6 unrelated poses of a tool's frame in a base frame.
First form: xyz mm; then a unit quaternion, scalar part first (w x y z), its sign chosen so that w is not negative.
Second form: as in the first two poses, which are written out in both.
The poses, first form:
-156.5 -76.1 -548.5 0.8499 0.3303 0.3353 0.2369
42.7 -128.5 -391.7 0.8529 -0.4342 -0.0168 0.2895
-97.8 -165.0 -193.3 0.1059 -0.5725 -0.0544 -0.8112
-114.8 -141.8 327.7 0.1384 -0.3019 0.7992 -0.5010
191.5 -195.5 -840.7 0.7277 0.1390 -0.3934 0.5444
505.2 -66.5 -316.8 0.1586 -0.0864 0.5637 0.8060
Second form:
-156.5 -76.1 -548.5 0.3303 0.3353 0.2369 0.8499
42.7 -128.5 -391.7 -0.4342 -0.0168 0.2895 0.8529
-97.8 -165.0 -193.3 -0.5725 -0.0544 -0.8112 0.1059
-114.8 -141.8 327.7 -0.3019 0.7992 -0.5010 0.1384
191.5 -195.5 -840.7 0.1390 -0.3934 0.5444 0.7277
505.2 -66.5 -316.8 -0.0864 0.5637 0.8060 0.1586

